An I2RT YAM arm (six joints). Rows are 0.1 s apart.
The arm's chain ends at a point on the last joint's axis. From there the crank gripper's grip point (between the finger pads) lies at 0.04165 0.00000 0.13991 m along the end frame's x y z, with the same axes.
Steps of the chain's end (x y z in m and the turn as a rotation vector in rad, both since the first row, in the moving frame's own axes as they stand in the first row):
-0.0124, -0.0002, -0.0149, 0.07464, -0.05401, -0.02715
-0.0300, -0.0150, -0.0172, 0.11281, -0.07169, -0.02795
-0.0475, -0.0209, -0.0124, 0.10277, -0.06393, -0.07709
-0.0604, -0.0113, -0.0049, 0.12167, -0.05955, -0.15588
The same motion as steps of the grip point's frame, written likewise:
-0.0202, -0.0117, -0.0133, 0.07464, -0.05401, -0.02715
-0.0403, -0.0319, -0.0155, 0.11281, -0.07169, -0.02795
-0.0572, -0.0382, -0.0109, 0.10277, -0.06393, -0.07709
-0.0706, -0.0342, -0.0041, 0.12167, -0.05955, -0.15588

